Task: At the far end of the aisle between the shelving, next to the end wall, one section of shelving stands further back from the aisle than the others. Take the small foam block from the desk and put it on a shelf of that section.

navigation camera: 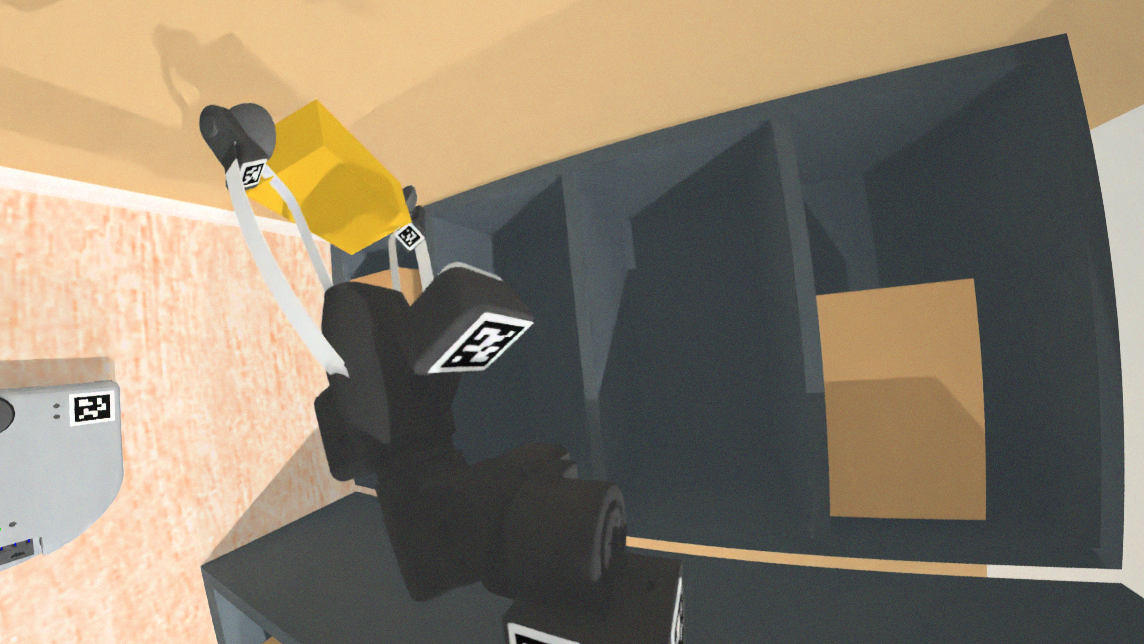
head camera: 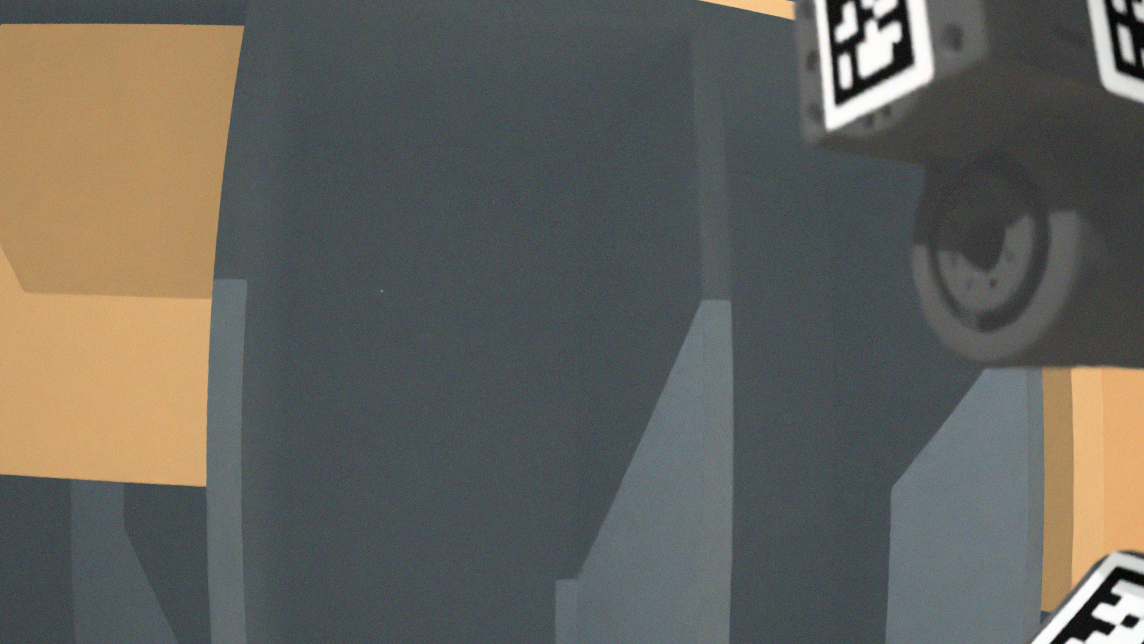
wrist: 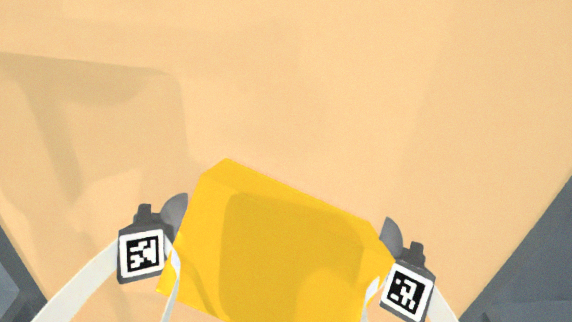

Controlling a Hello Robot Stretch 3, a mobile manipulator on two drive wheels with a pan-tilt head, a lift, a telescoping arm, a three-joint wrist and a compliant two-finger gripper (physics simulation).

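My gripper is shut on the small yellow foam block, with one fingertip on each side of it. The block is tilted and held in the air in front of a plain tan surface. Dark grey shelving with upright dividers and open compartments stands beside and behind the gripper in the navigation view. A second dark grey unit shows at the bottom of that view, across a thin tan gap. Which section is the one set further back is not certain from these views. The gripper's fingers do not show in the head view.
A tan box sits in a shelving compartment. A plain tan wall runs along the top of the navigation view. The pink-streaked floor and part of my grey base show at the left.
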